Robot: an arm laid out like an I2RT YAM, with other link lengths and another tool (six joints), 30 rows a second.
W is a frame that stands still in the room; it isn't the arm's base.
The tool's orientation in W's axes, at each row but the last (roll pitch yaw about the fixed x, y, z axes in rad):
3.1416, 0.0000, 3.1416
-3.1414, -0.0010, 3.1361
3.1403, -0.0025, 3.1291
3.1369, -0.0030, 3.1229
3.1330, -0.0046, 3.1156
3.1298, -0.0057, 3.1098
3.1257, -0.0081, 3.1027
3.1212, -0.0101, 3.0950
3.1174, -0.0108, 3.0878
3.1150, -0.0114, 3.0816
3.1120, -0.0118, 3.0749
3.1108, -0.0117, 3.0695
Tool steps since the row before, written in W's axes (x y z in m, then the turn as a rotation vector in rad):
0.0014, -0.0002, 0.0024, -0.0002, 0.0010, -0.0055
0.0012, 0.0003, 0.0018, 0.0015, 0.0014, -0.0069
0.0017, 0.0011, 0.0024, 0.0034, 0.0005, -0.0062
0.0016, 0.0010, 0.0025, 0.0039, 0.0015, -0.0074
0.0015, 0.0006, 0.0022, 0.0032, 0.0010, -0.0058
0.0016, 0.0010, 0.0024, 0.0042, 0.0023, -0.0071
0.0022, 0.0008, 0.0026, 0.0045, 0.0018, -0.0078
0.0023, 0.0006, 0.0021, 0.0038, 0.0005, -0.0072
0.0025, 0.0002, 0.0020, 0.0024, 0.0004, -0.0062
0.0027, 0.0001, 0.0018, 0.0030, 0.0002, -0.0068
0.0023, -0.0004, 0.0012, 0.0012, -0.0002, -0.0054
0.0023, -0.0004, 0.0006, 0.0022, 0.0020, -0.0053
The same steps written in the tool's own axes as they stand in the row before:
-0.0014, -0.0002, -0.0024, 0.0002, 0.0010, 0.0055
-0.0012, 0.0003, -0.0018, -0.0015, 0.0014, 0.0069
-0.0017, 0.0011, -0.0024, -0.0034, 0.0005, 0.0062
-0.0016, 0.0010, -0.0025, -0.0039, 0.0015, 0.0074
-0.0015, 0.0007, -0.0022, -0.0032, 0.0010, 0.0058
-0.0016, 0.0011, -0.0024, -0.0042, 0.0023, 0.0071
-0.0021, 0.0009, -0.0026, -0.0045, 0.0018, 0.0078
-0.0022, 0.0007, -0.0021, -0.0038, 0.0005, 0.0072
-0.0025, 0.0004, -0.0020, -0.0024, 0.0004, 0.0062
-0.0027, 0.0003, -0.0018, -0.0031, 0.0002, 0.0068
-0.0023, -0.0002, -0.0012, -0.0013, -0.0003, 0.0054
-0.0023, -0.0002, -0.0006, -0.0021, 0.0020, 0.0053

